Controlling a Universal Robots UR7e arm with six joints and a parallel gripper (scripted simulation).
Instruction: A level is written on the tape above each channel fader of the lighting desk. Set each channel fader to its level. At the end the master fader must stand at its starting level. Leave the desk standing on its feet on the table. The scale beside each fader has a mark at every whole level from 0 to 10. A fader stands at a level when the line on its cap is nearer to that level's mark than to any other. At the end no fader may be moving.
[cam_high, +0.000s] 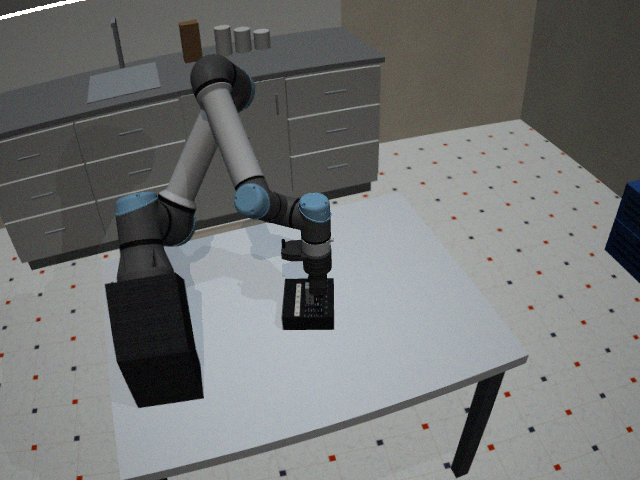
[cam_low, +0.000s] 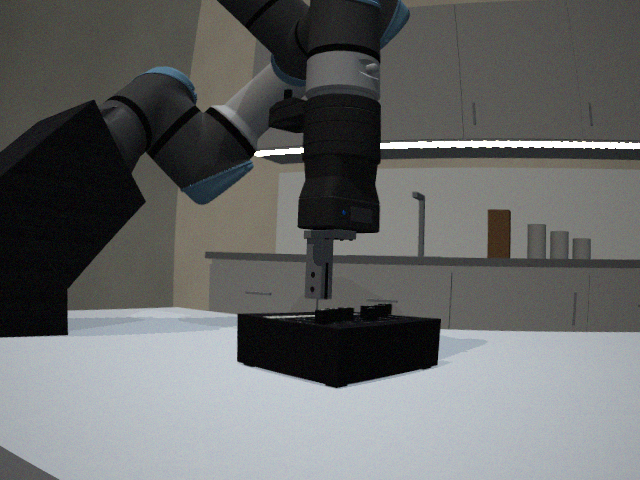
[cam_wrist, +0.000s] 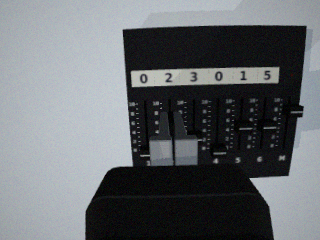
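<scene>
Now: hand 2 cm short of the channel 2 cap and 3 cm above it. The rest, counted from my hand: channel 3 cap 2 cm ahead, 2 cm to the left, 3 cm below; then channel 4 cap 4 cm ahead, 4 cm to the left, 3 cm below; then channel 1 cap 3 cm ahead, 3 cm to the right, 3 cm below.
</scene>
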